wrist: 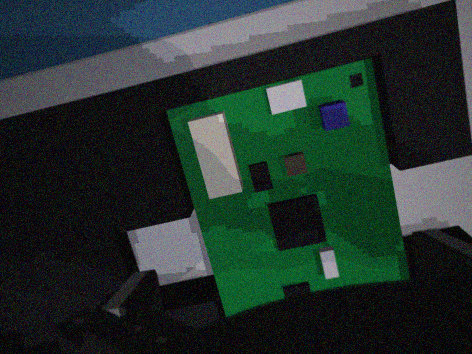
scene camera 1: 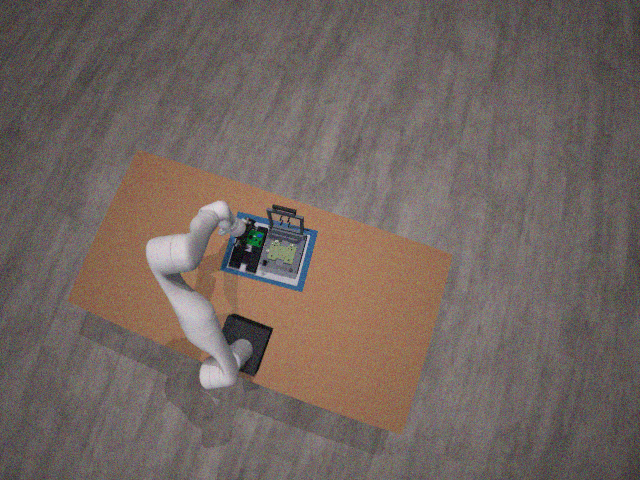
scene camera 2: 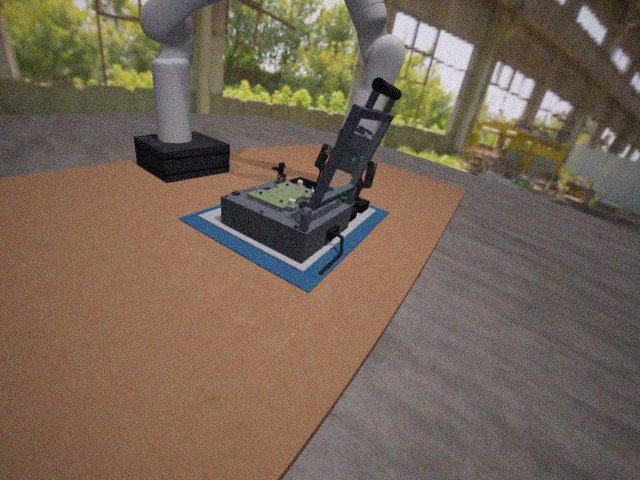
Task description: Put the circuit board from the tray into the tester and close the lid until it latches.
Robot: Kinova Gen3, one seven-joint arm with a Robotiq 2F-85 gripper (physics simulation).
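Frame: origin at the arm's base, x ahead, y left, z up, level; millimetres.
Seen in the pictures: gripper, fingertip midpoint: (wrist: pixel 285 279) (scene camera 1: pixel 251 238); arm's base at its link origin: (scene camera 1: pixel 241 349) (scene camera 2: pixel 175 139).
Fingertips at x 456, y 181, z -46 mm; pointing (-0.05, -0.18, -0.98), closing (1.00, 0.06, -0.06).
Note:
Offsets run from my fingertips to a thing's middle. "*": to the spot under its first point. Level surfaces: height alone.
The green circuit board {dx +7, dy +9, dz -16 mm} (scene camera 1: pixel 258 238) (wrist: pixel 287 182) lies in the black tray {* dx -117, dy +4, dz -21 mm} (scene camera 1: pixel 241 261) (wrist: pixel 112 158), on white supports {* dx -49, dy +1, dz -33 mm} (wrist: pixel 164 246). It fills most of the wrist view. My gripper (scene camera 1: pixel 248 236) is open and empty, low over the board, with its fingers on either side of it. In the scene camera 2 view the gripper is mostly hidden behind the tester's lid. The grey tester (scene camera 1: pixel 282 253) (scene camera 2: pixel 280 224) stands to the right of the tray, its pale green bed {dx -2, dy -159, dz +28 mm} (scene camera 2: pixel 282 194) bare. Its lid {dx +117, dy -146, dz +126 mm} (scene camera 1: pixel 285 216) (scene camera 2: pixel 356 143) is raised, tilted back.
Tray and tester sit on a white plate {* dx -39, dy +72, dz -33 mm} (wrist: pixel 164 67) on a blue mat {dz -37 mm} (scene camera 1: pixel 304 281) (scene camera 2: pixel 270 267) on the brown table {dz -39 mm} (scene camera 1: pixel 366 333) (scene camera 2: pixel 199 357). The arm's black base (scene camera 1: pixel 248 335) (scene camera 2: pixel 180 154) stands at the table's near edge. A small black lever (scene camera 2: pixel 332 254) sticks out from the tester's side.

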